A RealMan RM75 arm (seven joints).
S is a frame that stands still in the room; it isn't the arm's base.
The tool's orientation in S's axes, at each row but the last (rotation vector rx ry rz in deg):
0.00, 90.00, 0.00
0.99, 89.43, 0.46
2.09, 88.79, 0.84
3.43, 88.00, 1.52
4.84, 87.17, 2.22
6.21, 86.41, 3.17
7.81, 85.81, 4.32
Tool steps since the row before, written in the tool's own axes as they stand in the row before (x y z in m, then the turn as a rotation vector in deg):
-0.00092, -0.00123, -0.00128, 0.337, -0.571, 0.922
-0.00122, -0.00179, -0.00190, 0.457, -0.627, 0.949
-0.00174, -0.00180, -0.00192, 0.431, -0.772, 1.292
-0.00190, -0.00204, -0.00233, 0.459, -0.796, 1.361
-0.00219, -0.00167, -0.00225, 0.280, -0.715, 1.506
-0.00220, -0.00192, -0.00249, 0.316, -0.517, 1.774
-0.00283, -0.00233, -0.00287, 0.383, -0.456, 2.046
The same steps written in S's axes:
-0.00128, -0.00123, 0.00092, 0.922, -0.571, -0.337
-0.00192, -0.00180, 0.00117, 0.950, -0.625, -0.458
-0.00198, -0.00183, 0.00164, 1.290, -0.776, -0.429
-0.00244, -0.00209, 0.00170, 1.360, -0.800, -0.456
-0.00240, -0.00177, 0.00194, 1.498, -0.738, -0.265
-0.00268, -0.00204, 0.00183, 1.774, -0.547, -0.264
-0.00315, -0.00256, 0.00228, 2.052, -0.490, -0.303

